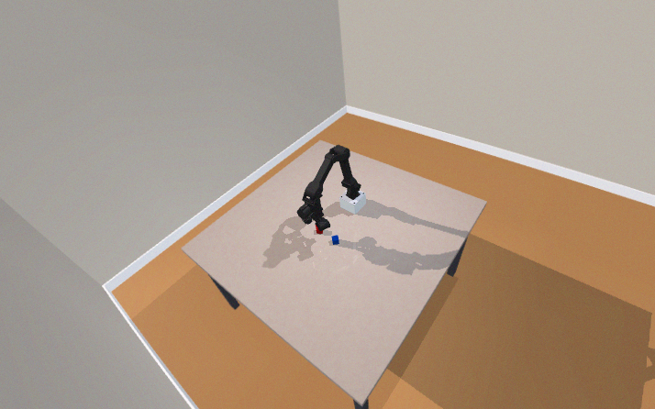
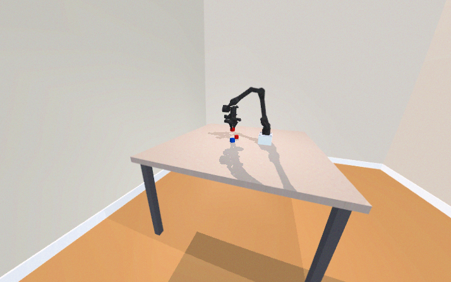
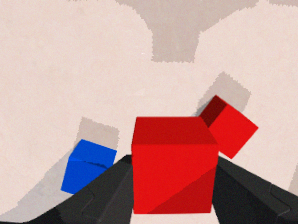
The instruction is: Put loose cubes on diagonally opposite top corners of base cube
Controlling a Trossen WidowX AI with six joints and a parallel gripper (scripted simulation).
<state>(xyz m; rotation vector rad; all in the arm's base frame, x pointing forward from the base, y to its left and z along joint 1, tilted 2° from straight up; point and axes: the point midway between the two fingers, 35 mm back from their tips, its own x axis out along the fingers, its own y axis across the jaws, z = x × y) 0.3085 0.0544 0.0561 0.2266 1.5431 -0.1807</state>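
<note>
The blue cube lies 80 mm to the left of my gripper tip, 80 mm below it and 40 mm behind it.
</note>
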